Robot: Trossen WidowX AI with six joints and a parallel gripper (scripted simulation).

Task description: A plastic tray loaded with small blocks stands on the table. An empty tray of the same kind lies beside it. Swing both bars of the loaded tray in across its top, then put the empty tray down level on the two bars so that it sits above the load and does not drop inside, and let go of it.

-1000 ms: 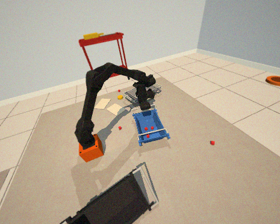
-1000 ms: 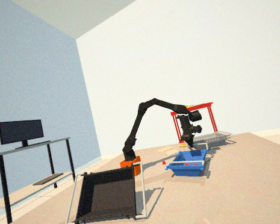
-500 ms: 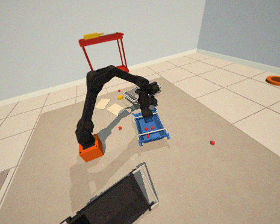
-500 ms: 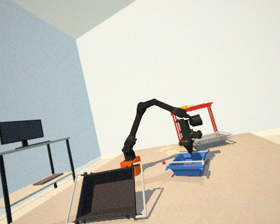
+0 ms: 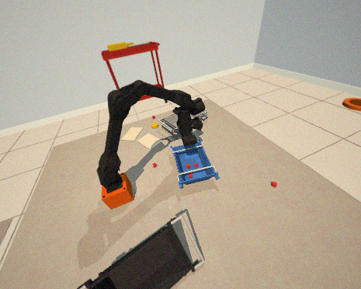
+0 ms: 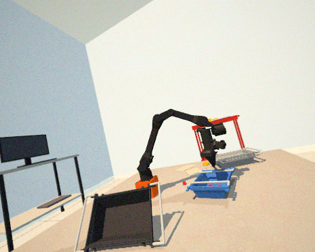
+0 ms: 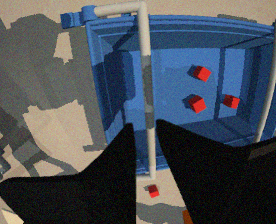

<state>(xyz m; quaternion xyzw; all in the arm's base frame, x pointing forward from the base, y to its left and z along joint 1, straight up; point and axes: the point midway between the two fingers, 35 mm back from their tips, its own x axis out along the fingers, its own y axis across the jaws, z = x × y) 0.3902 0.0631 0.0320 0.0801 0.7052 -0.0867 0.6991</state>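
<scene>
My gripper tip is 42 cm to the left of the dark tray, 34 cm past it and 2 cm above it.
</scene>
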